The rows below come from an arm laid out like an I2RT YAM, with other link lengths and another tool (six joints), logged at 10 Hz.
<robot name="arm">
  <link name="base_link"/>
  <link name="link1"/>
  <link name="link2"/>
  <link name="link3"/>
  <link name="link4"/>
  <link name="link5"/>
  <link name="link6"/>
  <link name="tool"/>
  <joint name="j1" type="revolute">
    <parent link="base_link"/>
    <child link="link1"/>
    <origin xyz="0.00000 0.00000 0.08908" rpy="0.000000 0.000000 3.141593"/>
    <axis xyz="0 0 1"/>
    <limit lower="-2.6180" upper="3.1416"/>
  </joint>
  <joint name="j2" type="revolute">
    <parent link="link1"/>
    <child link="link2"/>
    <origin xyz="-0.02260 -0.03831 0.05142" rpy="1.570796 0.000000 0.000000"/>
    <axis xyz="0 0 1"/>
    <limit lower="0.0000" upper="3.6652"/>
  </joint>
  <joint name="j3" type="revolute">
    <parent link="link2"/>
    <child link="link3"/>
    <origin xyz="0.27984 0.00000 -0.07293" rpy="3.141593 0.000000 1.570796"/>
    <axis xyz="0 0 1"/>
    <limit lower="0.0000" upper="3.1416"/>
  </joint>
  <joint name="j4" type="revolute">
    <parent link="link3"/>
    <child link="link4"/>
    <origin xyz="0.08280 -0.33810 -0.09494"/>
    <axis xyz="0 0 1"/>
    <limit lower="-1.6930" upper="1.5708"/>
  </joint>
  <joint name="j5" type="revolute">
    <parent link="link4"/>
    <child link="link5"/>
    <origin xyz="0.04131 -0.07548 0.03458" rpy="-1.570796 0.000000 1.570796"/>
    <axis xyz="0 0 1"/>
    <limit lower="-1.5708" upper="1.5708"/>
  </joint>
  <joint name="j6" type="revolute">
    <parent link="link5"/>
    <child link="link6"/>
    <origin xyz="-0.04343 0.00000 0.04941" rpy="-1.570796 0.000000 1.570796"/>
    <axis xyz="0 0 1"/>
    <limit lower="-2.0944" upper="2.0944"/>
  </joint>
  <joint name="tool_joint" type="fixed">
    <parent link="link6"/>
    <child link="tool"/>
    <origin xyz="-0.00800 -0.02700 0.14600" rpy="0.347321 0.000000 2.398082"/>
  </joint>
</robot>
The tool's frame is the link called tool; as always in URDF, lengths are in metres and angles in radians.
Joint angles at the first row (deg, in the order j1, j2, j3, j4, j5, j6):
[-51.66 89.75 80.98 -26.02 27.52 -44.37]
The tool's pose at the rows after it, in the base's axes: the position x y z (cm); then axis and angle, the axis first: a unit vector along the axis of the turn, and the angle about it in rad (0 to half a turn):
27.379 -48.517 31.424 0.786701 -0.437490 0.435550 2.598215
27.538 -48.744 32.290 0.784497 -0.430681 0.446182 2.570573
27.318 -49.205 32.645 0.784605 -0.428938 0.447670 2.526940
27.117 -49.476 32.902 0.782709 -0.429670 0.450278 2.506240
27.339 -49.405 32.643 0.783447 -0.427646 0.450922 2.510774
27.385 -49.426 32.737 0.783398 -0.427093 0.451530 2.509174
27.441 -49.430 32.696 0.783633 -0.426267 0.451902 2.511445
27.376 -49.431 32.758 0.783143 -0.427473 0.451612 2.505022
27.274 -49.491 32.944 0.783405 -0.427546 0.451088 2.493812
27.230 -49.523 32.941 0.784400 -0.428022 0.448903 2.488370
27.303 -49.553 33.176 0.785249 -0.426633 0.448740 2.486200
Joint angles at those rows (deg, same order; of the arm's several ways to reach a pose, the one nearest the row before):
[-51.60 89.09 80.51 -22.68 28.58 -45.61]
[-51.40 88.73 80.15 -20.41 29.31 -46.77]
[-51.33 88.92 79.51 -17.75 31.17 -48.38]
[-51.45 88.96 79.23 -16.39 31.96 -48.99]
[-51.28 88.99 78.90 -16.09 31.76 -48.96]
[-51.24 89.03 79.01 -16.02 31.82 -49.04]
[-51.24 89.05 78.99 -16.00 31.65 -49.04]
[-51.18 89.05 78.94 -15.80 32.07 -49.11]
[-51.15 89.05 78.93 -15.40 32.61 -49.52]
[-51.11 89.18 78.99 -15.36 32.98 -49.74]
[-51.05 89.29 79.39 -15.53 33.04 -49.97]

